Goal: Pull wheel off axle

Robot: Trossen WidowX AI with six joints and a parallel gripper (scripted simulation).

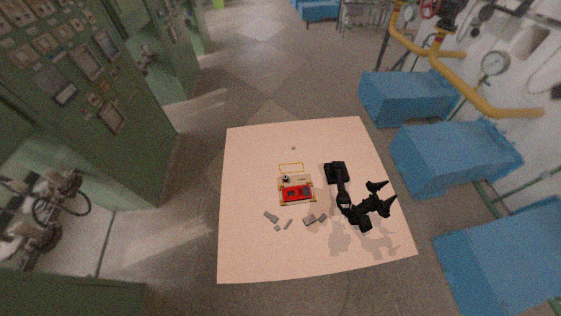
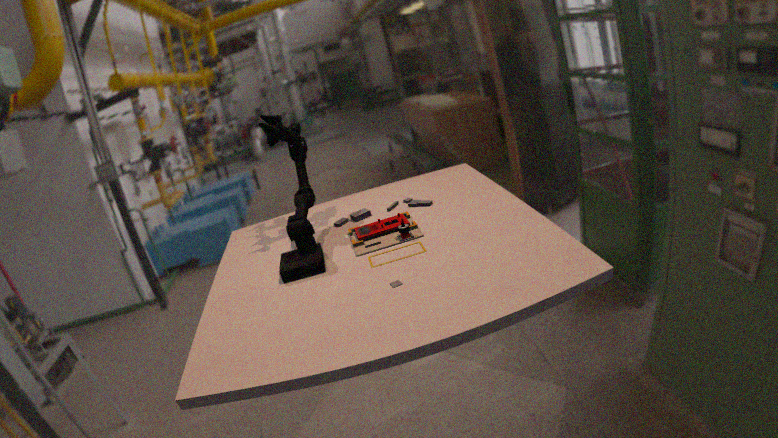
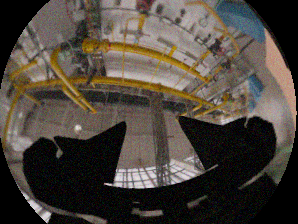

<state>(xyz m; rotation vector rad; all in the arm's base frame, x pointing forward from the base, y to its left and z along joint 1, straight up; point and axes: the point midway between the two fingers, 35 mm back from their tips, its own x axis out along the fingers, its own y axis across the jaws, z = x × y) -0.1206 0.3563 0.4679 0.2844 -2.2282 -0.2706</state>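
My gripper tip is 50 cm short of the dark wheel, 50 cm above it and 32 cm to the left of it.
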